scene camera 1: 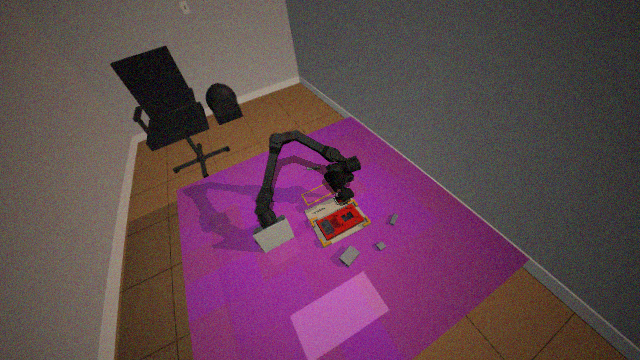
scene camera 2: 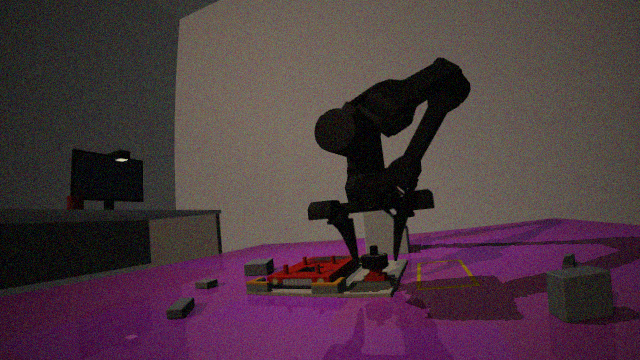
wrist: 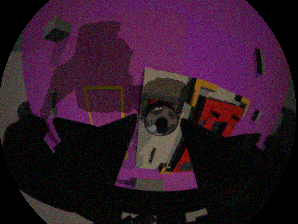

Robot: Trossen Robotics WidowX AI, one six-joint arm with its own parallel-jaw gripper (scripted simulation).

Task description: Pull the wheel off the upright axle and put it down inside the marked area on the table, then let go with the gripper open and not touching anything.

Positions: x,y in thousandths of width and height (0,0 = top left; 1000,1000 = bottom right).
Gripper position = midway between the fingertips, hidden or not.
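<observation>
State of my gripper (scene camera 2: 587,726): open, holding nothing; it appears also in the wrist view (wrist: 535,533).
</observation>
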